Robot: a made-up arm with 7 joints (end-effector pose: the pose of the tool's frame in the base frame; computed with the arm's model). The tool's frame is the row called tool. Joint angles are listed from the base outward.
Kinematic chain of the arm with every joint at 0, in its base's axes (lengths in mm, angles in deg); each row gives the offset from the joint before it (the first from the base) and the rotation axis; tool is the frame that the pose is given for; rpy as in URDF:
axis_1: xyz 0 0 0 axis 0.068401 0.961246 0.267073
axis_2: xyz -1 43 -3 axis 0.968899 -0.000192 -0.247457
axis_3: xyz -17 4 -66 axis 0.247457 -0.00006 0.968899
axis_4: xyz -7 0 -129 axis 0.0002 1 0.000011
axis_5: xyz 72 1 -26 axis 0.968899 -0.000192 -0.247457
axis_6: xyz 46 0 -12 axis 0.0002 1 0.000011
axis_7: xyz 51 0 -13 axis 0.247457 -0.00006 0.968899
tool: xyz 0 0 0 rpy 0 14.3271 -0.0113
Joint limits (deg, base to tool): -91.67..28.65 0..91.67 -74.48..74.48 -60..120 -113..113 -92.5..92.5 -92.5..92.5
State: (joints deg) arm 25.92 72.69 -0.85 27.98 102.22 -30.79 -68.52
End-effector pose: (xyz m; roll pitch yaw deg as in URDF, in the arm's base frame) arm 0.0247 0.3235 -0.1740 -105.61 3.28 114.11
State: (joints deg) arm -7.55 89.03 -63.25 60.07 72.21 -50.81 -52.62
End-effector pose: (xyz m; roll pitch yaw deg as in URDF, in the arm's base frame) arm 0.0132 0.3685 -0.1213 -88.74 -4.14 138.14
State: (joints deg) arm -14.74 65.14 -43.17 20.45 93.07 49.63 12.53
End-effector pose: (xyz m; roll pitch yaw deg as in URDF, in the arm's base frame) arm 0.1686 0.2264 -0.1881 172.03 -3.79 -3.40
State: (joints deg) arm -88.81 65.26 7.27 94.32 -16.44 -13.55 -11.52
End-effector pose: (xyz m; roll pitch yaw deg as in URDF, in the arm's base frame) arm 0.2655 0.3118 0.0352 0.65 -11.09 36.82
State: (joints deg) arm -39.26 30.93 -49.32 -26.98 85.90 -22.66 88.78
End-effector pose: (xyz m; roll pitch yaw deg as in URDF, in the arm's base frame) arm 0.1615 -0.0481 -0.1268 -179.62 -51.81 -176.11
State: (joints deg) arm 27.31 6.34 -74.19 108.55 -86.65 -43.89 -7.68
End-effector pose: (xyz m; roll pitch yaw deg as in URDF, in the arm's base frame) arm -0.2166 0.1175 -0.2703 92.96 67.57 92.20
